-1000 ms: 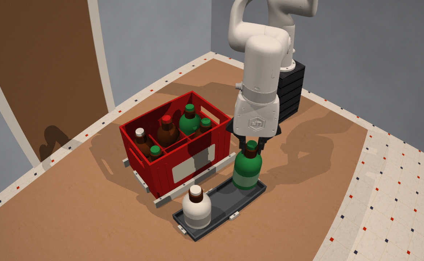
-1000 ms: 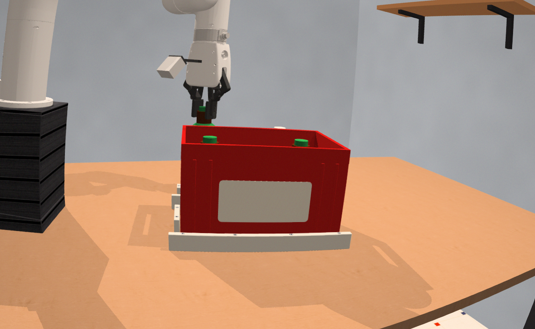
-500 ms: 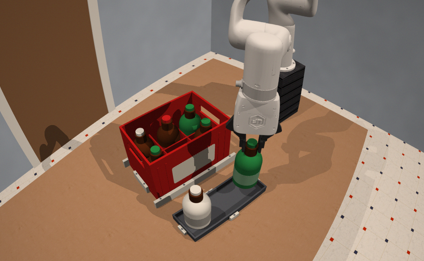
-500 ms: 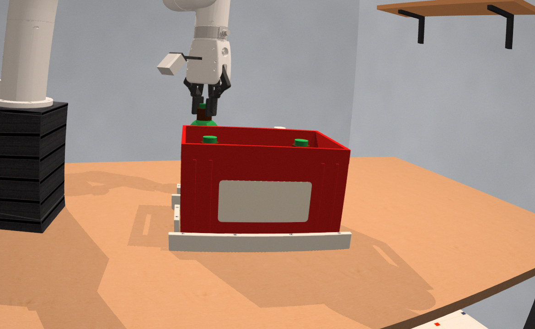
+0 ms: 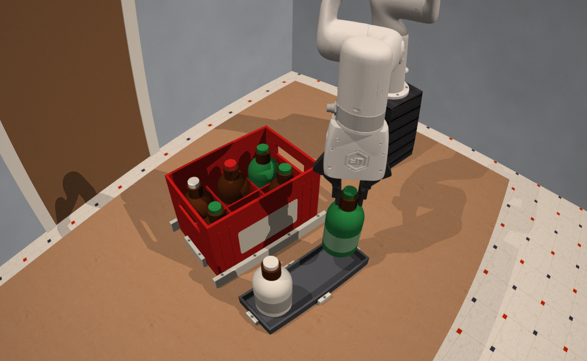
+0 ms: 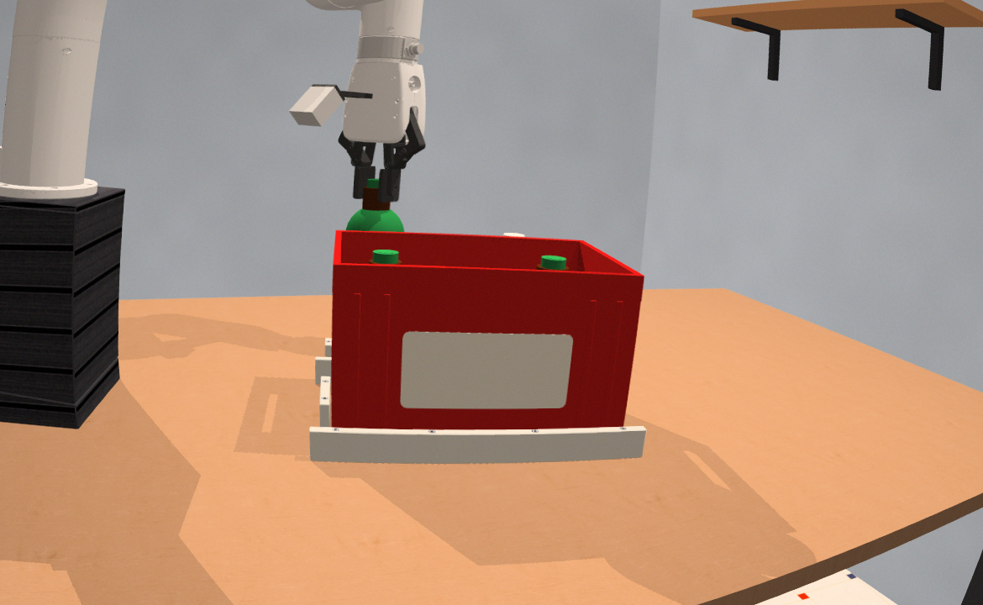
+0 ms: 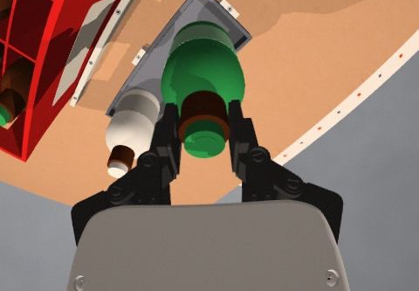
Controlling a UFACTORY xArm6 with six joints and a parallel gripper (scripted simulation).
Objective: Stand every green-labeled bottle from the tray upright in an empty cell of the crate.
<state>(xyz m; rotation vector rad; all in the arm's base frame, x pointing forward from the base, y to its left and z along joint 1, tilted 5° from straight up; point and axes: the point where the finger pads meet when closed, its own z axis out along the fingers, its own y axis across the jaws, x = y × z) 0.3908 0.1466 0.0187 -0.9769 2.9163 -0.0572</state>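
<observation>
Now: the green bottle 7 cm below my hand. From my hand the other things lie so: dark tray 9 cm ahead, 1 cm to the right, 20 cm below; then crate 6 cm ahead, 22 cm to the right, 13 cm below; then white-labeled bottle 17 cm ahead, 3 cm to the right, 13 cm below.
</observation>
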